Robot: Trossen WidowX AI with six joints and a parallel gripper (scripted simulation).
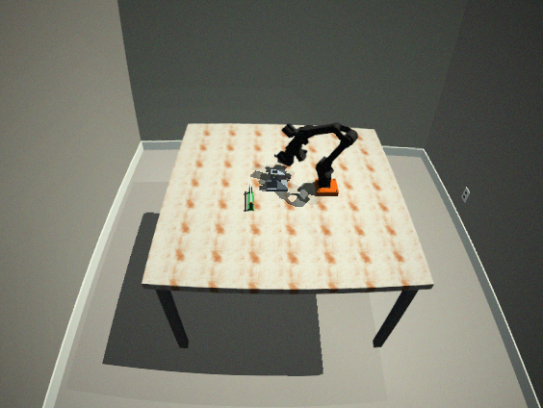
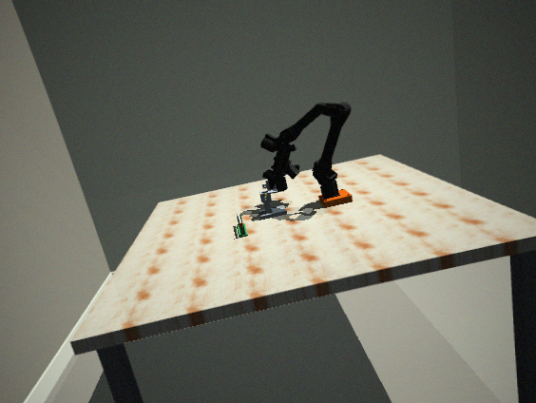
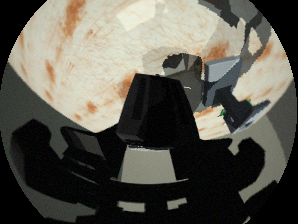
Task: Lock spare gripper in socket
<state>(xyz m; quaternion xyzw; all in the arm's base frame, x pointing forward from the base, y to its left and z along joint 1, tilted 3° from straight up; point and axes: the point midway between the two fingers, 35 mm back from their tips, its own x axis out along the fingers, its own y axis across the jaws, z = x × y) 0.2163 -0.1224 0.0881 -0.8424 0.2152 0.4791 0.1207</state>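
My gripper tip is 16 cm to the right of the grey mount, 3 cm short of it and 2 cm above it. The rest, counted from my gripper tip: green holder 29 cm to the left, 15 cm ahead, 5 cm below; then spare gripper 1 cm above.
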